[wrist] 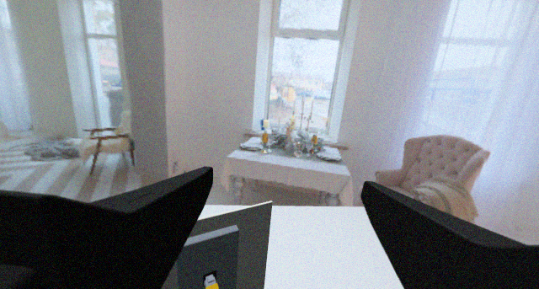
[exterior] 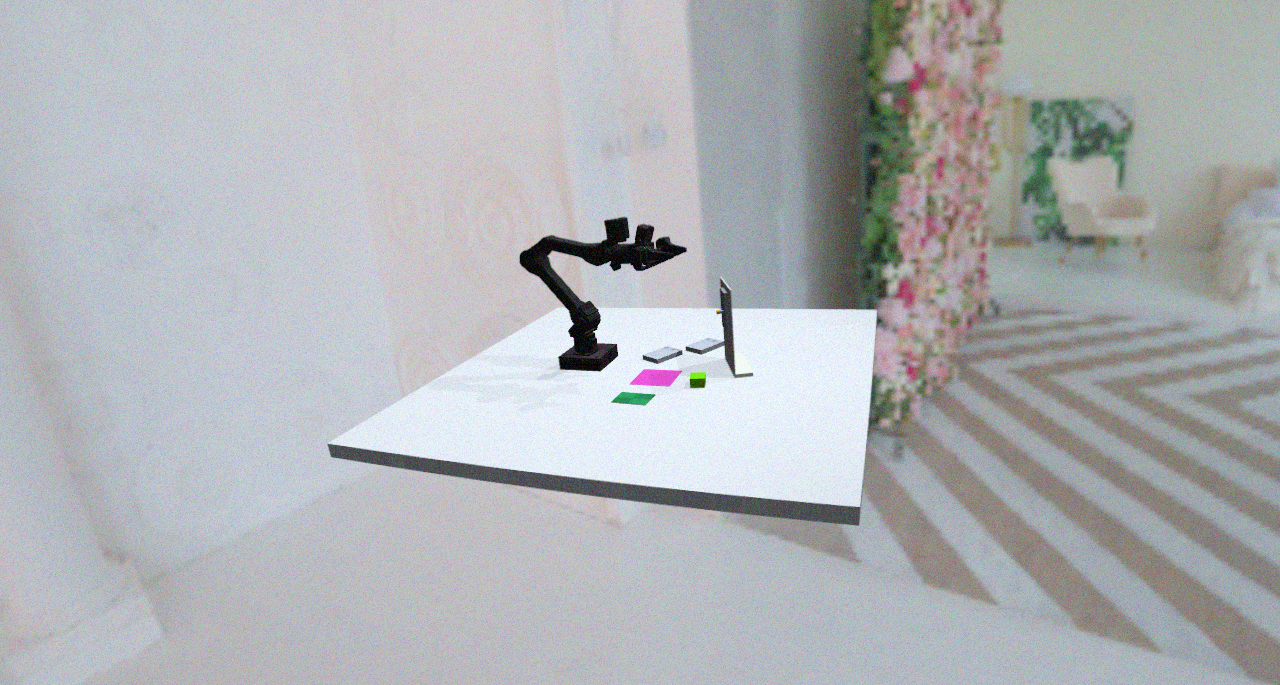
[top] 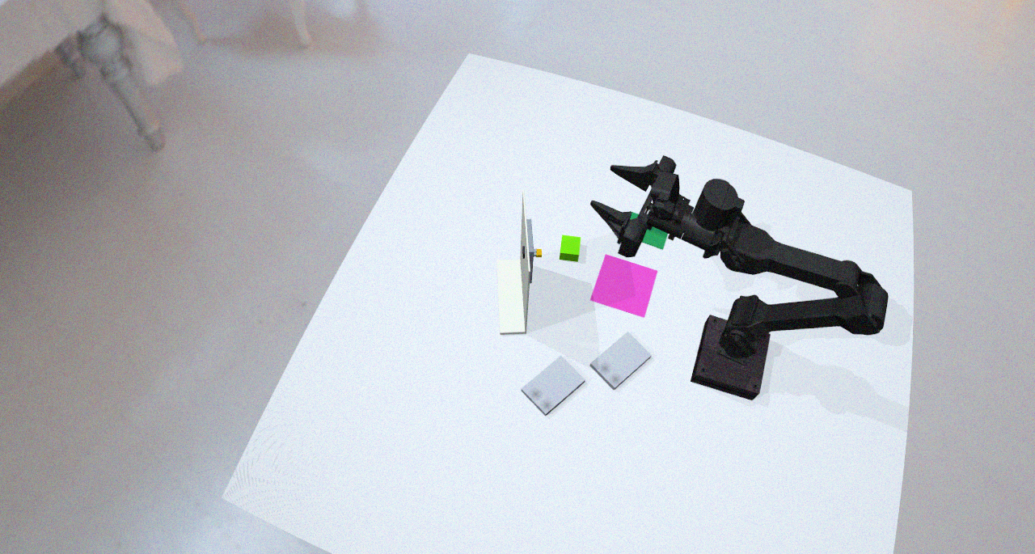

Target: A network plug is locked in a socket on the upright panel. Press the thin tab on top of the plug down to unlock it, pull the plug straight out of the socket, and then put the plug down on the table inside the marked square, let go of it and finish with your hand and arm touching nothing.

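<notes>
Now: the network plug 18 cm below my gripper tip, 8 cm ahead of it and 7 cm to the left of it. The rest, counted from my gripper tip: magenta square (35 cm below, 8 cm behind, 5 cm to the right); socket panel (24 cm below, 10 cm ahead, 8 cm to the left); bright green cube (34 cm below, 7 cm to the right, 6 cm ahead).
</notes>
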